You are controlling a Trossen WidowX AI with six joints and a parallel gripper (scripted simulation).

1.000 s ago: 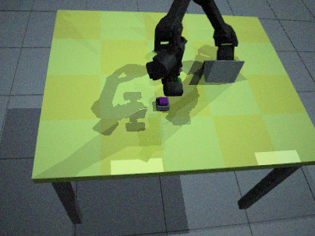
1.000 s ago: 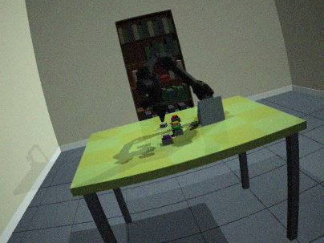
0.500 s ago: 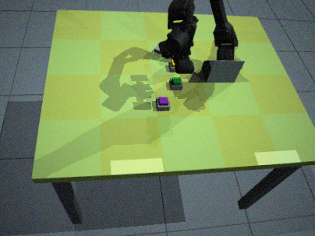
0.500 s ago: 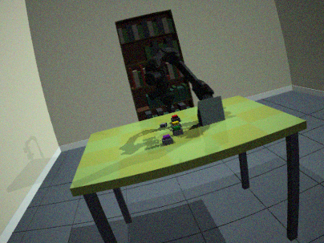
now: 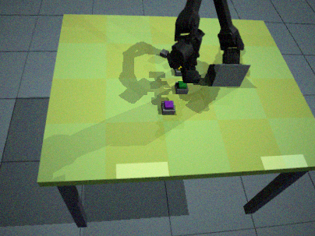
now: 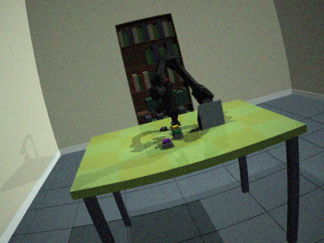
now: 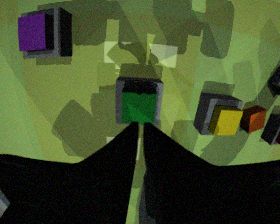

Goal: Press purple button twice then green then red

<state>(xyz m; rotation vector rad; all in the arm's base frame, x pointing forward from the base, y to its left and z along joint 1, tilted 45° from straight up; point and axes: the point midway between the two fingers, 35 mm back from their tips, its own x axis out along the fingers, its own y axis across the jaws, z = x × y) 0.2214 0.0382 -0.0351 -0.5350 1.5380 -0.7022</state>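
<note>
Now: gripper tip 4 cm above the green button. Also, from my gripper tip: purple button: 10 cm to the left, 8 cm ahead, 4 cm below; orange block: 17 cm to the right, 6 cm below, 3 cm behind; yellow button: 10 cm to the right, 4 cm below, 2 cm behind.
</note>
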